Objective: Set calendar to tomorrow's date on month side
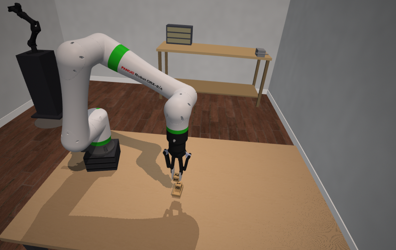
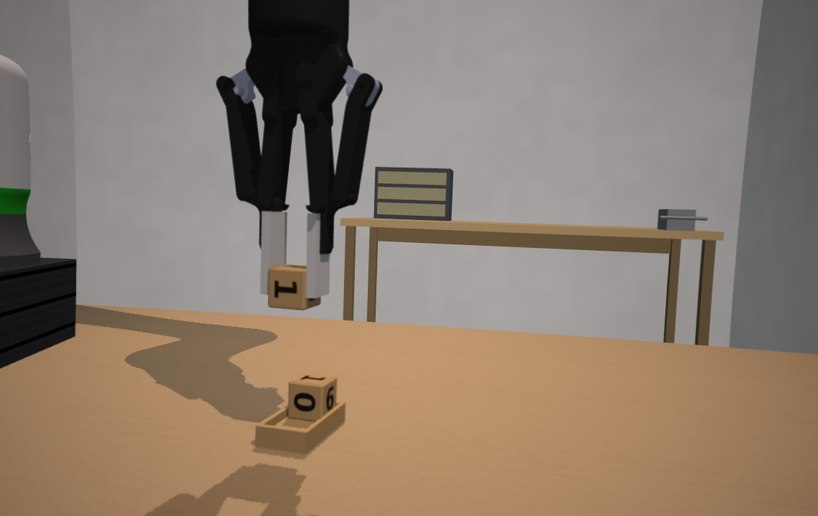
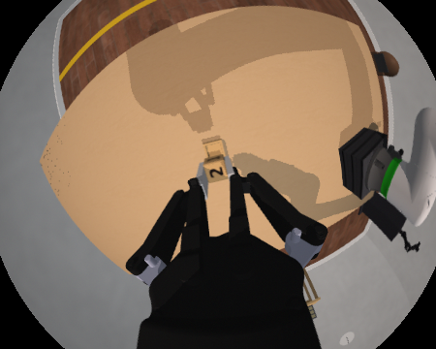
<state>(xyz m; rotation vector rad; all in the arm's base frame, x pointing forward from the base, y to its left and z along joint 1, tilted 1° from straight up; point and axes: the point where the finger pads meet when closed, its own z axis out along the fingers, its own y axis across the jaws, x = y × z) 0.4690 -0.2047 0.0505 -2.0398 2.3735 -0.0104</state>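
My hand is 20 mm to the right of the wooden tray and 140 mm above it.
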